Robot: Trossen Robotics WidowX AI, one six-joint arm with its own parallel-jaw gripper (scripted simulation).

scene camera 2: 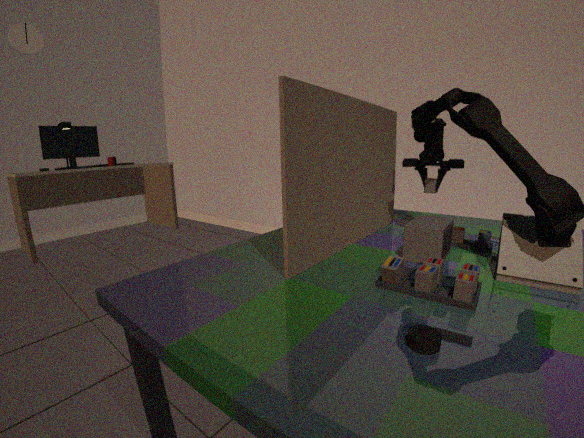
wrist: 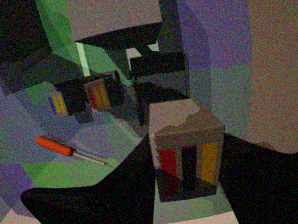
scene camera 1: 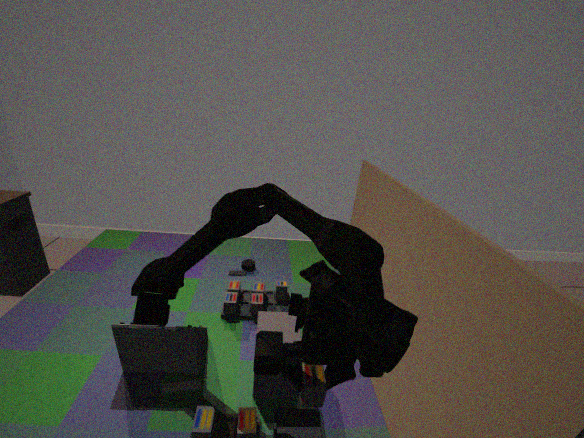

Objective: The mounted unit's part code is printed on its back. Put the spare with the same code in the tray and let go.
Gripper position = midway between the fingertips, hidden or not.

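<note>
Scene camera 1 shows the gripper (scene camera 1: pixel 311 389), a mounted unit (scene camera 1: pixel 264 386) and a tall tan board (scene camera 1: pixel 491 345). In scene camera 2 the gripper (scene camera 2: pixel 431 189) appears again, as does the tall tan board (scene camera 2: pixel 338 152), together with a tape roll (scene camera 2: pixel 422 339). The wrist view has a tray (wrist: pixel 157 78) and the gripper (wrist: pixel 177 135), while the tape roll is out of frame in the wrist view.
</note>
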